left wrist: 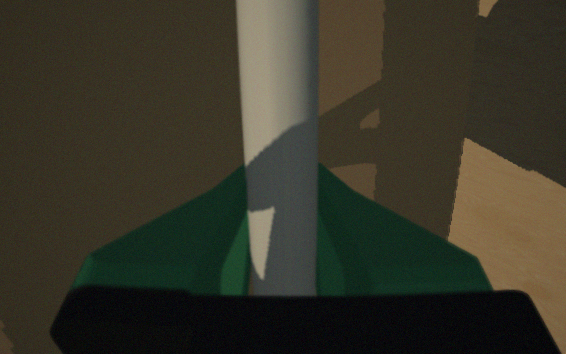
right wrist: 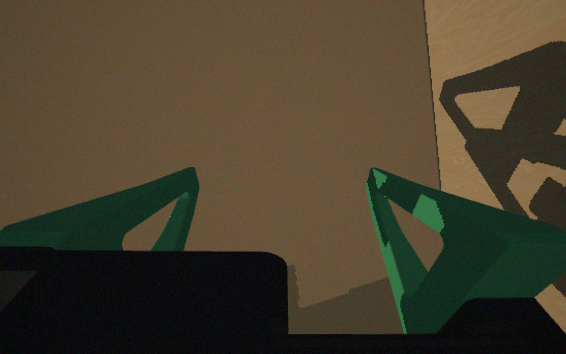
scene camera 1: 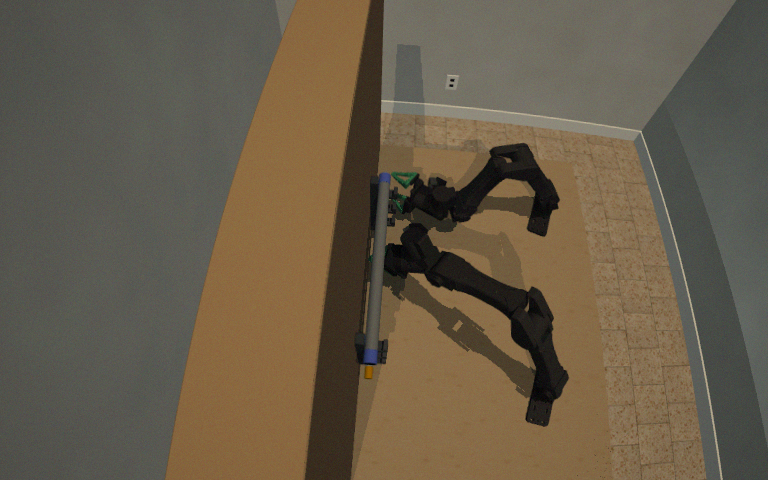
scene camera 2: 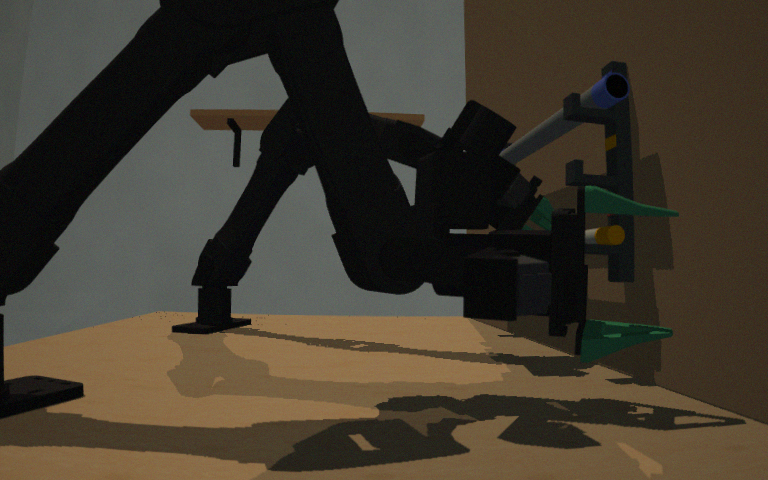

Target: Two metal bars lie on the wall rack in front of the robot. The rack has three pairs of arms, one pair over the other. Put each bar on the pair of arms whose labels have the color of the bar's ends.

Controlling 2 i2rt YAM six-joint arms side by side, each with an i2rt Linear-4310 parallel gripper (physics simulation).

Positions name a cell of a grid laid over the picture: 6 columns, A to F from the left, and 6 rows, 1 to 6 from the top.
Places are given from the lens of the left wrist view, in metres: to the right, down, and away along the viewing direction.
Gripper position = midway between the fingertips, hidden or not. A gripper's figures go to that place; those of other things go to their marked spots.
my left gripper (left wrist: D4): 0.00, 0.00, 0.13
orange-ended bar (left wrist: C1): 0.00, -0.03, 0.08
